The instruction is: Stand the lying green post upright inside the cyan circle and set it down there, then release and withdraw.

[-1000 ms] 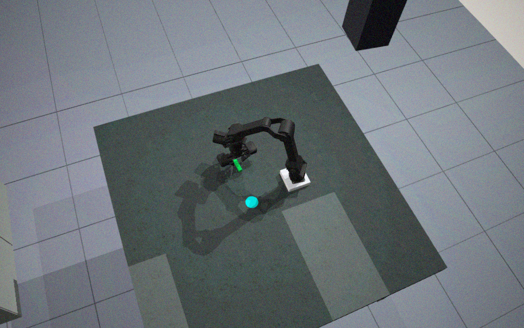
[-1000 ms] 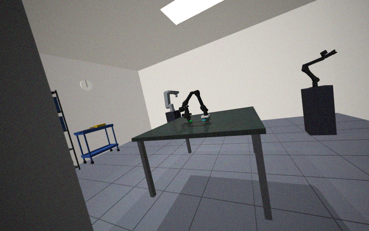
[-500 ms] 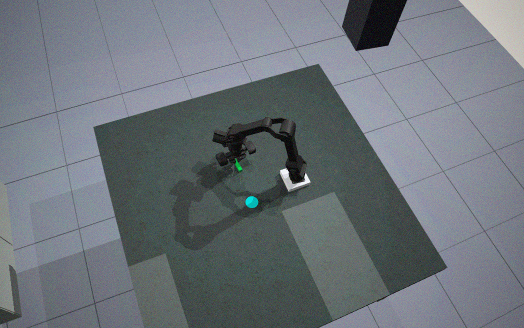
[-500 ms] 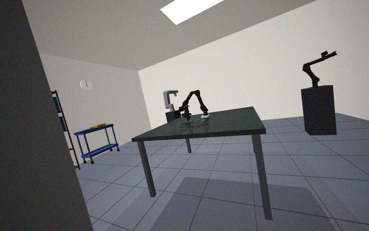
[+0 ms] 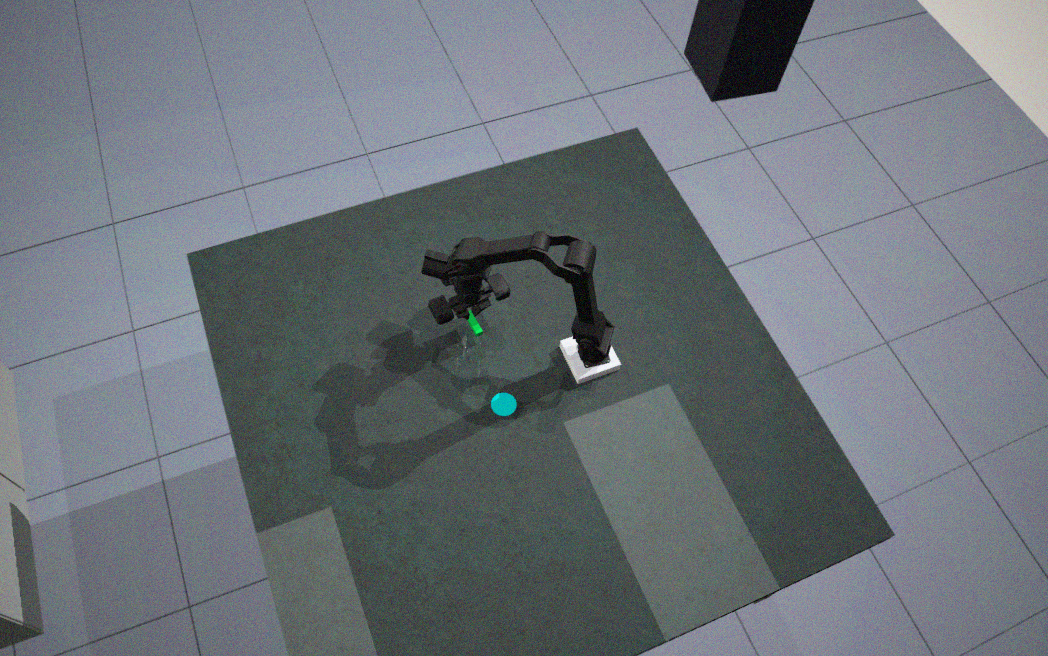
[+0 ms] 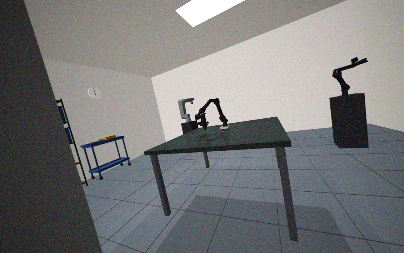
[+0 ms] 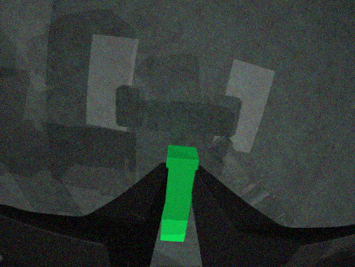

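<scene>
The cyan circle is 230 mm to the left of my gripper tip, 40 mm below it and 20 mm behind it. The rest, counted from my gripper tip: green post (20 mm to the left).
</scene>
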